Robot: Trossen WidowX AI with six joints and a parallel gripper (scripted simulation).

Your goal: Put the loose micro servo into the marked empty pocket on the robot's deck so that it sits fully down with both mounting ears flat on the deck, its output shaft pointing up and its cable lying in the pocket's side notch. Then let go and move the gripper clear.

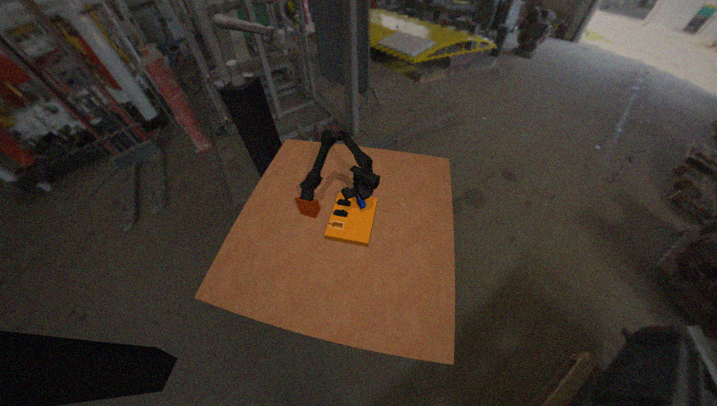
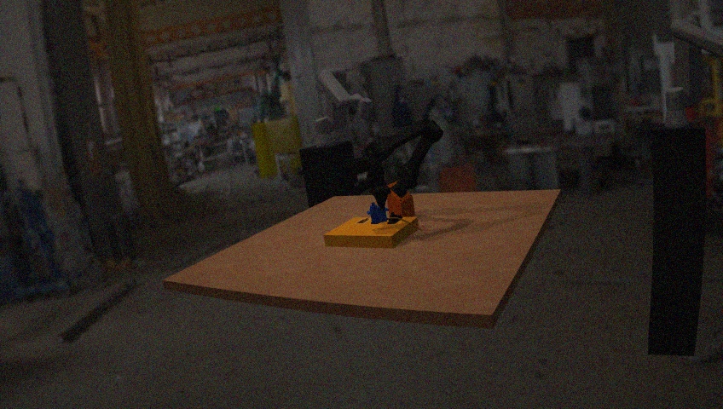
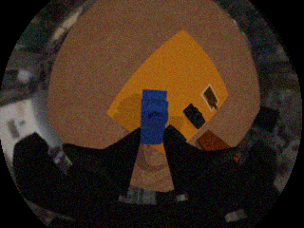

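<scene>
The deck lies 100 mm below my gripper tip, 70 mm to the right of it and 10 mm ahead of it.
</scene>
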